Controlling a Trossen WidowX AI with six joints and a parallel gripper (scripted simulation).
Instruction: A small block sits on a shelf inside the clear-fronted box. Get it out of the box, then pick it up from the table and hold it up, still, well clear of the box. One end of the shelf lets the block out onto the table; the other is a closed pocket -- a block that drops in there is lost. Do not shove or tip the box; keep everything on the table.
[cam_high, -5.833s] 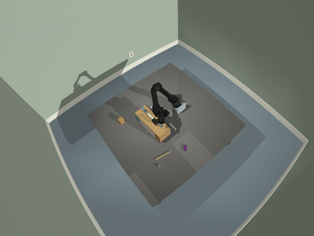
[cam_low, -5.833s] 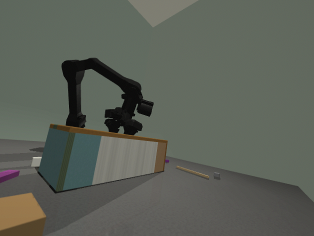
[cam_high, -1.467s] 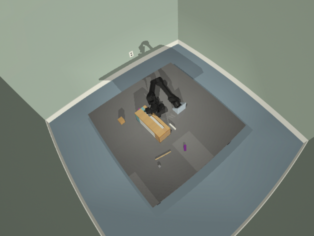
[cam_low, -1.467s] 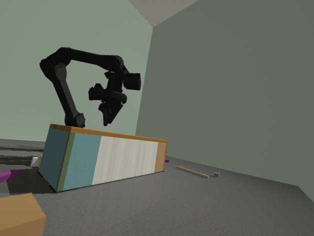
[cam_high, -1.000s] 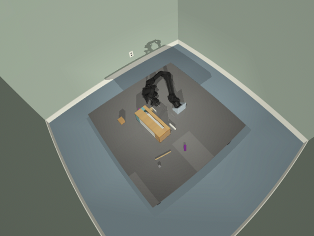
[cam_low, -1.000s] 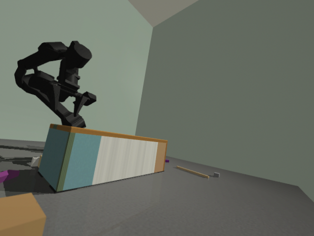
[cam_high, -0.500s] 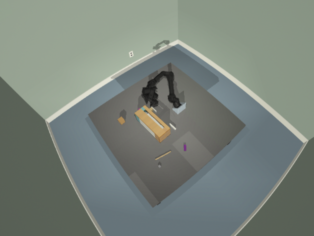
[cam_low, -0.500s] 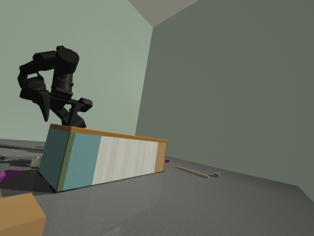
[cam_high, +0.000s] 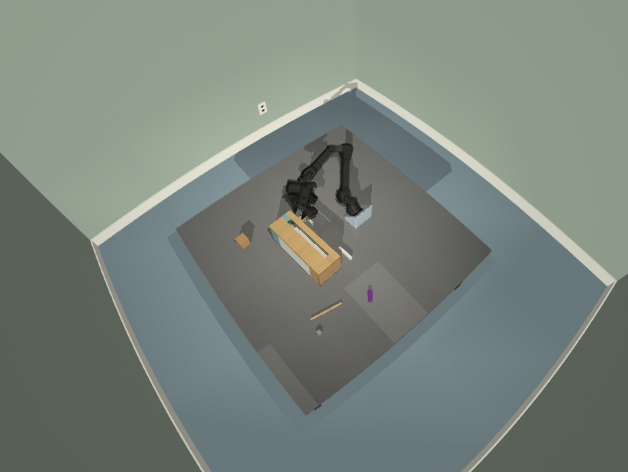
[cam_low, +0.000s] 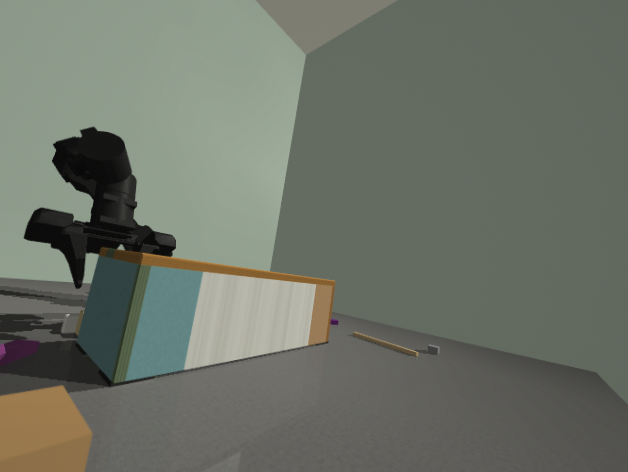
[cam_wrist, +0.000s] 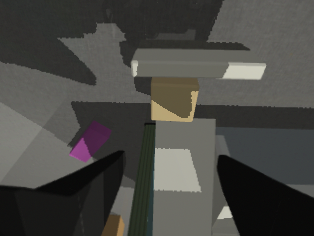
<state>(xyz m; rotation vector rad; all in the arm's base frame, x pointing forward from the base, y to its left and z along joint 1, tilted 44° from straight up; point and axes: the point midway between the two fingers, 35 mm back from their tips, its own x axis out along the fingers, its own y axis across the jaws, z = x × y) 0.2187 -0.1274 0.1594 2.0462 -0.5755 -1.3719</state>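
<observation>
The tan block is 50 mm below my gripper tip and 20 mm behind it. From my gripper tip the other things lie so: thin wooden stick 480 mm to the left, 250 mm ahead, 70 mm below; magenta piece 90 mm to the right, 60 mm below, 60 mm ahead; box 170 mm to the left, 70 mm ahead, 10 mm below.
</observation>
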